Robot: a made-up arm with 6 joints. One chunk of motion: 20 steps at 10 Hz.
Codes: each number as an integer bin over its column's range. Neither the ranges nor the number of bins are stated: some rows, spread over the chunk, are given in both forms.
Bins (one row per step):
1: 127 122 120 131 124 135
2: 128 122 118 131 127 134
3: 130 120 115 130 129 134
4: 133 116 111 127 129 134
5: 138 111 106 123 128 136
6: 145 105 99 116 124 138
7: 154 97 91 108 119 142
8: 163 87 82 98 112 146
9: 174 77 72 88 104 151
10: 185 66 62 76 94 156
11: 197 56 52 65 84 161
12: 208 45 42 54 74 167
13: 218 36 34 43 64 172
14: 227 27 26 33 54 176
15: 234 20 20 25 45 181
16: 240 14 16 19 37 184
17: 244 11 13 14 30 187
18: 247 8 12 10 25 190
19: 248 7 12 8 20 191
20: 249 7 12 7 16 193
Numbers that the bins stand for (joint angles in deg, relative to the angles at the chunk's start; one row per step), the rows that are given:
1: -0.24 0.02 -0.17 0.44 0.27 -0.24
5: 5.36 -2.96 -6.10 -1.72 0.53 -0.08
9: 23.72 -12.17 -20.51 -11.20 -1.07 2.46
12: 41.06 -20.83 -33.22 -20.41 -3.08 5.16
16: 57.38 -29.22 -44.23 -29.89 -5.55 8.03
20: 61.97 -31.12 -45.93 -33.13 -6.95 9.55
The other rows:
2: 0.26 0.02 -1.02 0.44 0.47 -0.41
3: 1.28 -0.53 -2.29 0.17 0.60 -0.41
4: 2.81 -1.61 -3.99 -0.64 0.60 -0.41
6: 8.93 -4.59 -9.07 -3.62 0.27 0.26
7: 13.52 -6.75 -12.46 -5.79 -0.07 0.94
8: 18.11 -9.46 -16.27 -8.49 -0.54 1.61
10: 29.33 -15.14 -24.74 -14.45 -1.74 3.30
11: 35.45 -17.85 -28.98 -17.43 -2.41 4.14
13: 46.16 -23.26 -36.61 -23.39 -3.74 6.00
14: 50.75 -25.70 -40.00 -26.09 -4.41 6.68
15: 54.32 -27.60 -42.54 -28.26 -5.01 7.52
17: 59.42 -30.03 -45.50 -31.24 -6.02 8.53
18: 60.95 -30.84 -45.93 -32.32 -6.35 9.04
19: 61.46 -31.12 -45.93 -32.86 -6.68 9.21

